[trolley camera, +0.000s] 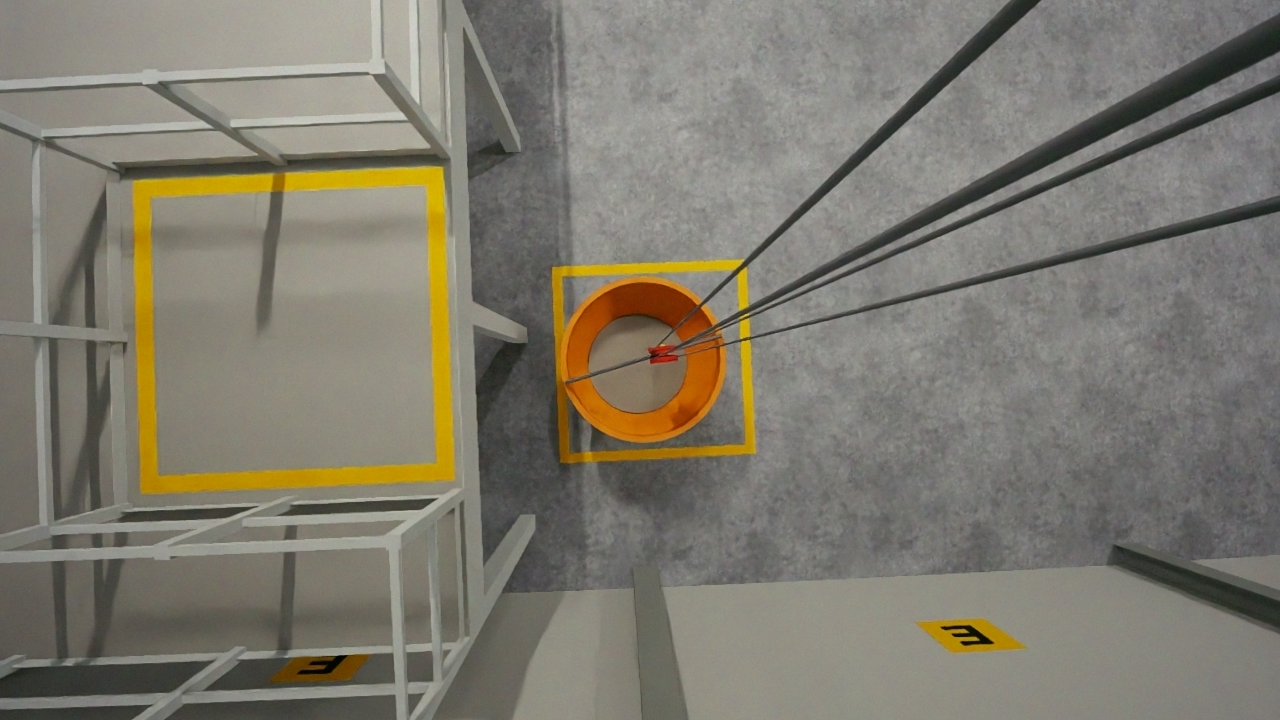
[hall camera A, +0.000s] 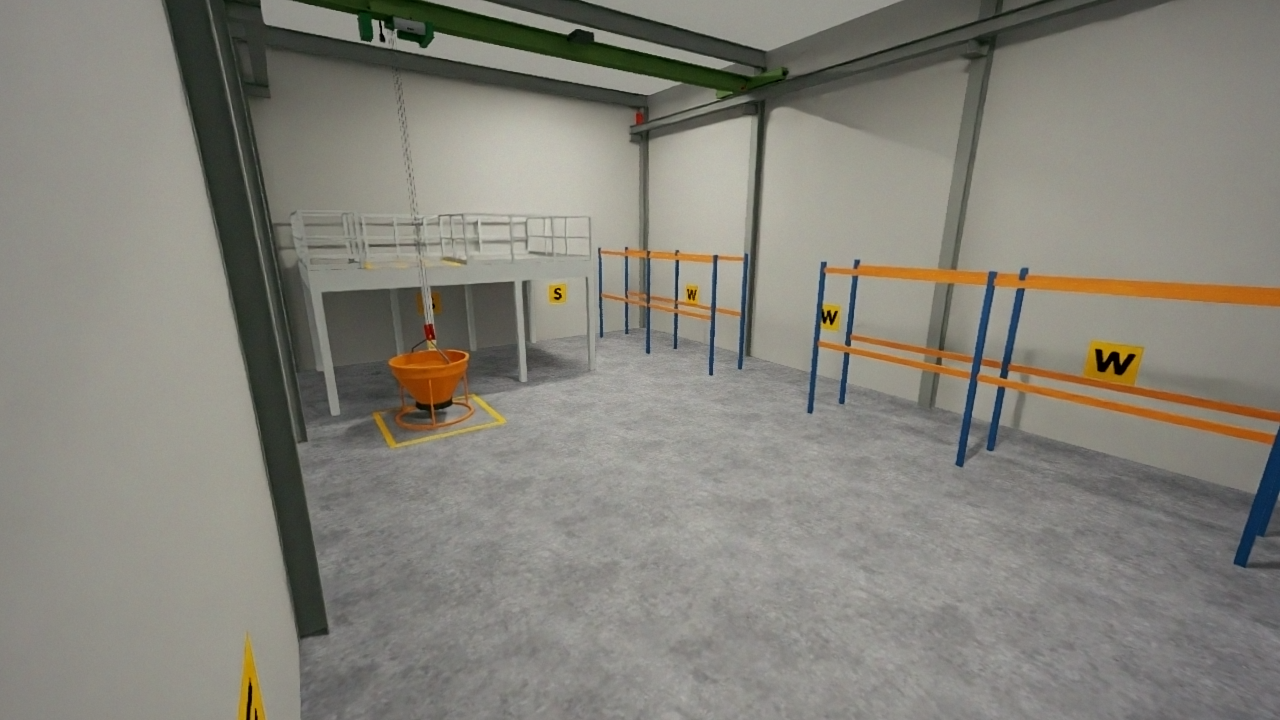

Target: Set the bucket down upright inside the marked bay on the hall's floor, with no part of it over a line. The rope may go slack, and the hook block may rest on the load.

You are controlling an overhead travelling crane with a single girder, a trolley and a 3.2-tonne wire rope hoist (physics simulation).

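The orange bucket (hall camera A: 429,376) (trolley camera: 640,300) hangs upright on its bail or stands at floor level; its ring foot looks at or very near the floor, and I cannot tell whether it touches. The yellow-lined bay (hall camera A: 383,429) (trolley camera: 748,394) surrounds the foot in the hall view, with floor showing between foot and front line. In the trolley view the rim appears close to the left line, which the rim partly overlaps in the picture; the foot is hidden there. My red hook block (hall camera A: 429,332) (trolley camera: 662,354) is above the bucket, its hook on the bail. The ropes look straight.
A grey platform (hall camera A: 465,273) (trolley camera: 467,358) with railings stands beside the bay, its legs close by. A second yellow square (trolley camera: 438,358) is marked on its deck. Blue and orange racks (hall camera A: 975,358) stand along the far right wall. A wall column (trolley camera: 657,644) stands near the bay.
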